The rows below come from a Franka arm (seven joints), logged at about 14 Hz.
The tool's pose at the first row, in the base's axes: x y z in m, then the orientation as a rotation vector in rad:
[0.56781, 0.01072, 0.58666, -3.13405, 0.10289, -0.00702]
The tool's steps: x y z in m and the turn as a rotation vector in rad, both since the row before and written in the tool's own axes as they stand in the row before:
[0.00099, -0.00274, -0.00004, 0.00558, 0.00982, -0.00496]
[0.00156, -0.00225, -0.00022, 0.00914, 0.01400, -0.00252]
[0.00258, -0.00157, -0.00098, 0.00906, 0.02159, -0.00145]
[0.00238, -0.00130, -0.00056, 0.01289, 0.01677, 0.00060]
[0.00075, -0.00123, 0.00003, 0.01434, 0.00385, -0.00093]
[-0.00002, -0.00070, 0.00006, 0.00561, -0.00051, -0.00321]
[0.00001, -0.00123, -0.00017, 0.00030, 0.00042, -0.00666]
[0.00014, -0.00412, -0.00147, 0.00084, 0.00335, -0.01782]
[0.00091, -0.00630, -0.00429, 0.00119, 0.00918, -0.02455]
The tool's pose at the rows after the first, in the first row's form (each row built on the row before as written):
[0.56898, 0.01339, 0.58672, -3.12898, 0.09498, -0.02268]
[0.57067, 0.01554, 0.58699, -3.12017, 0.09080, -0.04491]
[0.57331, 0.01694, 0.58807, -3.11115, 0.08843, -0.07881]
[0.57573, 0.01809, 0.58879, -3.09793, 0.08887, -0.10504]
[0.57655, 0.01927, 0.58886, -3.08359, 0.08641, -0.11118]
[0.57657, 0.01997, 0.58884, -3.07825, 0.08099, -0.11058]
[0.57663, 0.02119, 0.58909, -3.07842, 0.07074, -0.11155]
[0.57684, 0.02521, 0.59082, -3.07859, 0.04342, -0.11756]
[0.57758, 0.03121, 0.59555, -3.07815, 0.00599, -0.13284]

